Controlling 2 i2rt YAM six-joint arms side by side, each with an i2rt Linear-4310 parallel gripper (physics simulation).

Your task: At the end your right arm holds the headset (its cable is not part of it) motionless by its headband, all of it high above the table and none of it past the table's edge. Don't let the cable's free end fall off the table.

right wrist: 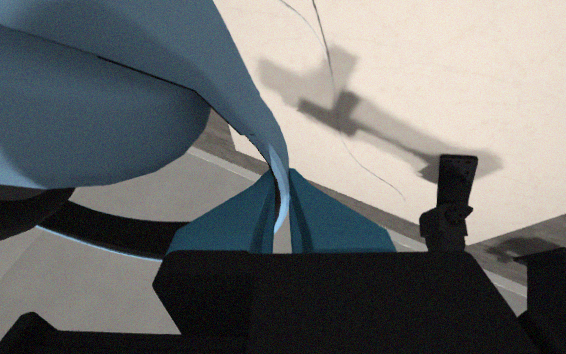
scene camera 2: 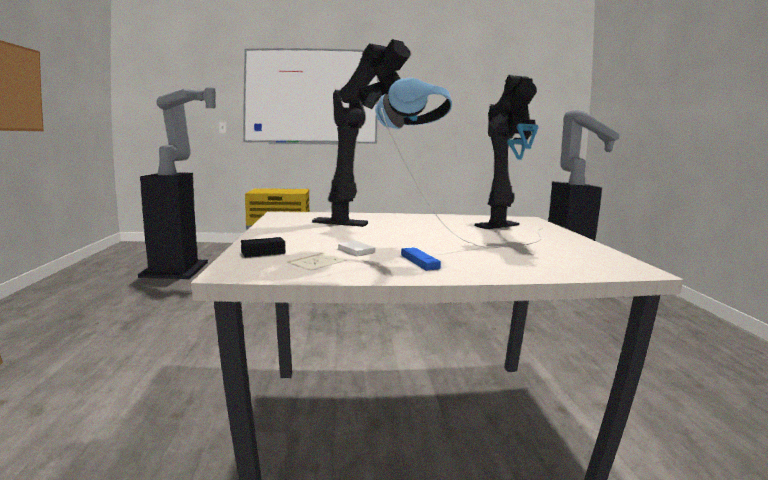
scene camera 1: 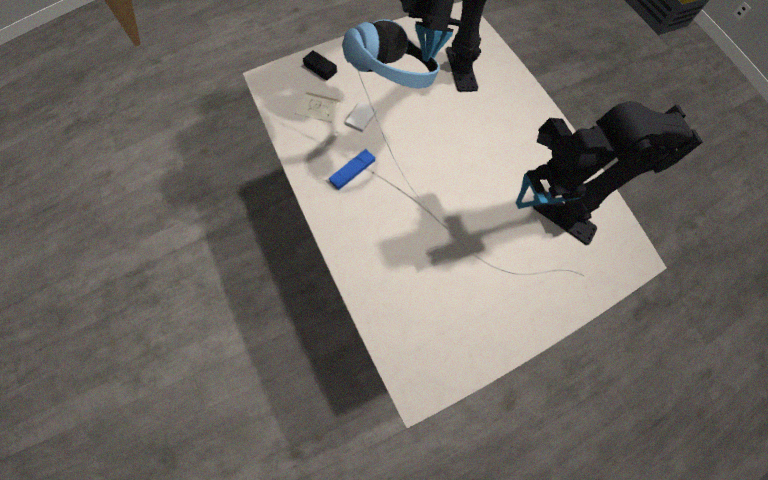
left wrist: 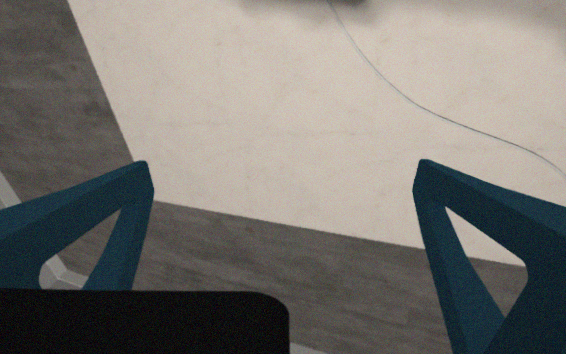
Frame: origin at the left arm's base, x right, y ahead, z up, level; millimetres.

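Seen in the pictures: left gripper, fingertip midpoint: (scene camera 2: 523,154) (scene camera 1: 532,203) (left wrist: 283,175); right gripper, fingertip midpoint: (right wrist: 282,178) (scene camera 2: 414,121) (scene camera 1: 427,61); left arm's base at its link origin: (right wrist: 454,181) (scene camera 2: 497,225) (scene camera 1: 564,218); right arm's base at its link origin: (scene camera 2: 340,222) (scene camera 1: 461,69).
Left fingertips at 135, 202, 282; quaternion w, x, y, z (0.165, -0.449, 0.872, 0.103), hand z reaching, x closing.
Note:
Pixels of each thing's middle, then the offset from my left fingertips to it, as dx, dy, dz.
- light-blue headset at the middle of its body: (right wrist: 112,169) (scene camera 1: 393,55) (scene camera 2: 416,105) +401, -55, +114
- blue block at the middle of its body: (scene camera 2: 420,257) (scene camera 1: 352,169) +447, +50, -271
- silver-grey box at the middle of its body: (scene camera 2: 356,248) (scene camera 1: 361,116) +539, -113, -274
- pale card at the middle of its body: (scene camera 2: 317,260) (scene camera 1: 318,106) +676, -68, -281
- black box at the middle of its body: (scene camera 2: 263,246) (scene camera 1: 319,65) +775, -196, -264
The light-blue headset (scene camera 1: 362,48) (scene camera 2: 408,95) (right wrist: 100,125) hangs tilted high above the table (scene camera 1: 453,350) (scene camera 2: 436,290). My right gripper (scene camera 1: 428,57) (right wrist: 282,178) is shut on its headband, with the ear cups to one side. The thin cable (scene camera 1: 521,274) (scene camera 2: 417,182) (left wrist: 385,80) (right wrist: 376,175) runs down from an ear cup onto the table; its free end lies on the tabletop towards the right in scene camera 1. My left gripper (scene camera 1: 532,198) (scene camera 2: 523,151) (left wrist: 283,175) is open and empty, raised above the table.
A blue block (scene camera 1: 352,169) (scene camera 2: 420,258), a silver-grey box (scene camera 1: 360,116) (scene camera 2: 356,247), a pale card (scene camera 1: 318,107) (scene camera 2: 314,260) and a black box (scene camera 1: 319,65) (scene camera 2: 262,247) lie on the table. In scene camera 2, a whiteboard and two grey robot arms on pedestals stand behind.

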